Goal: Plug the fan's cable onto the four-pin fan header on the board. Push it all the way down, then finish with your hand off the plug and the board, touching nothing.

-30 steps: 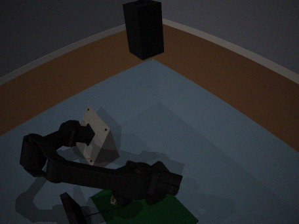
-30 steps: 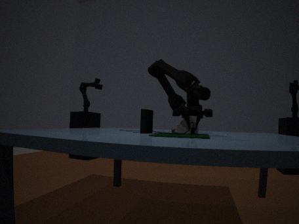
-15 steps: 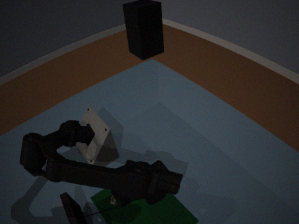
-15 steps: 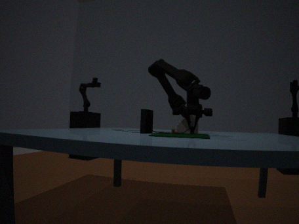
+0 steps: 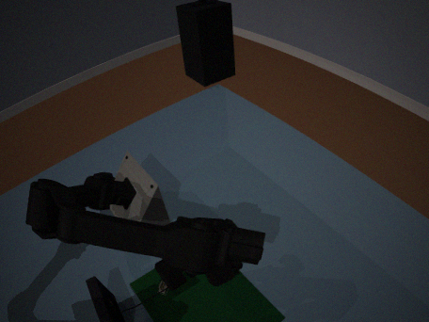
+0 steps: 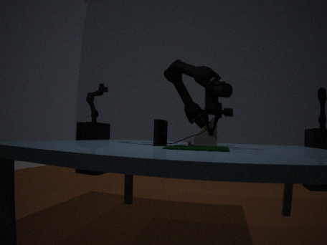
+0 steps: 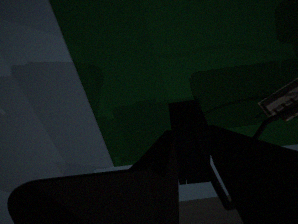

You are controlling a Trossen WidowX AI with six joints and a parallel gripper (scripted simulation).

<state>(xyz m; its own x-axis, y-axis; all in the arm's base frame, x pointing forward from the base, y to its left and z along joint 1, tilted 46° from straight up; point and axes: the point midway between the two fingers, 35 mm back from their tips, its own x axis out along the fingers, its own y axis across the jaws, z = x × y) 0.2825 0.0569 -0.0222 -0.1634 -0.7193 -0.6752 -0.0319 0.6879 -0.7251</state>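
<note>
My gripper tip is 90 mm above the green board, 60 mm short of it and 40 mm to the left of it. Also, from my gripper tip: white four-pin header (100 mm to the right, 70 mm below, 30 mm behind); black fan (230 mm to the right, 20 mm behind, 10 mm below); black plug (10 mm behind).
</note>
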